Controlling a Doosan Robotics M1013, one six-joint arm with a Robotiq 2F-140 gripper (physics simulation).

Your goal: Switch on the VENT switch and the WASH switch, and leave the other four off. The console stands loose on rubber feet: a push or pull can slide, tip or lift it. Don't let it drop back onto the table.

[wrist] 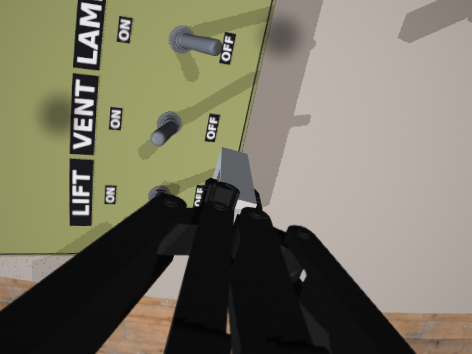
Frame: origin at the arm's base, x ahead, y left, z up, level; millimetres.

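Seen in the pictures: gripper, fingertip midpoint: (228, 171).
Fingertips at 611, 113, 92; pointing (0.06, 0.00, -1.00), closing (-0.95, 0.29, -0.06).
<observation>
Offsets run from my fingertips to a thing's top centre, as dx, dy, dz. "pt": to the spot under its first point. Level surfaces: height alone.
The green console (30, 190) fills the left of the wrist view. The VENT switch @[+55, -6, -49] (165, 129) has its lever tip on the ON side of its base, slanting down-left in the view. The LAMP switch @[+26, -73, -59] (197, 43) points at its OFF label. The LIFT switch @[pt +71, +57, -93] (159, 192) shows part of its base; my gripper hides its lever, so its position cannot be told. The WASH switch does not show. My gripper (228, 171) is shut and empty, its tips over the console's edge on the OFF side, right of and below the VENT switch in the view. Its height above the panel is unclear.
A pale grey surface @[dz -187] (380, 175) lies right of the console, with the console's shadow on it. A wooden surface (430, 330) runs along the bottom of the view. The console's lower edge shows at the lower left.
</observation>
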